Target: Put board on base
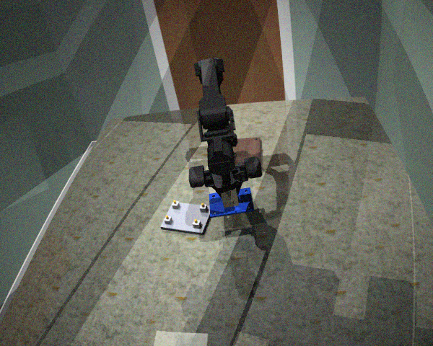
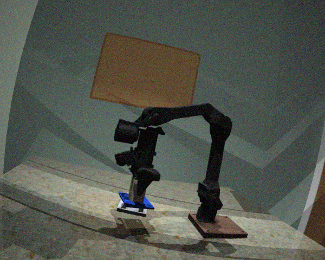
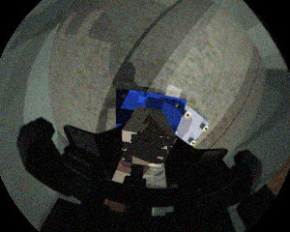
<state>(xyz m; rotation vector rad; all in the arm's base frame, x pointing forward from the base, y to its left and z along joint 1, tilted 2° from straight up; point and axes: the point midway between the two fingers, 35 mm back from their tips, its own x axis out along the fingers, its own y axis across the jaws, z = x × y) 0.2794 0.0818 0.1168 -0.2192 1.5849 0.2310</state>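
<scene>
Now: gripper tip 150 mm to the left of the grey base and 110 mm above it. Also, from my gripper tip: blue board 10 mm below.
</scene>
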